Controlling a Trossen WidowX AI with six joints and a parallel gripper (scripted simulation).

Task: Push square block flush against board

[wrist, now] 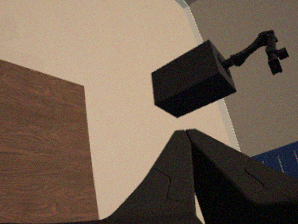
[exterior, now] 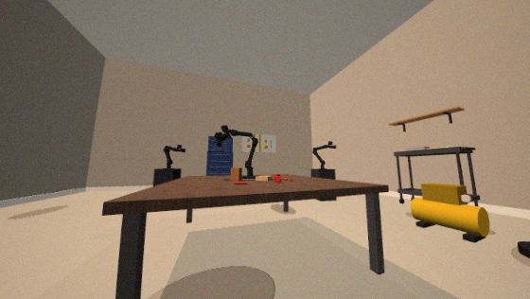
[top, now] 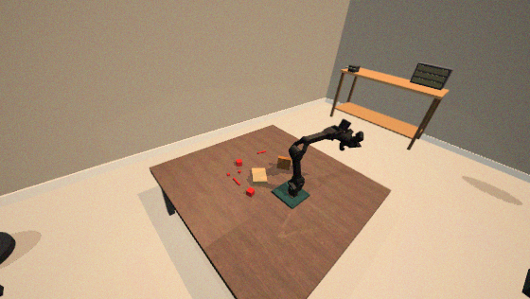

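Now: gripper tip 400 mm short of the orange square block, 270 mm to the right of it and 320 mm above it. From my gripper tip the other things lie so: pale wooden board (390 mm ahead, 500 mm to the left, 360 mm below).
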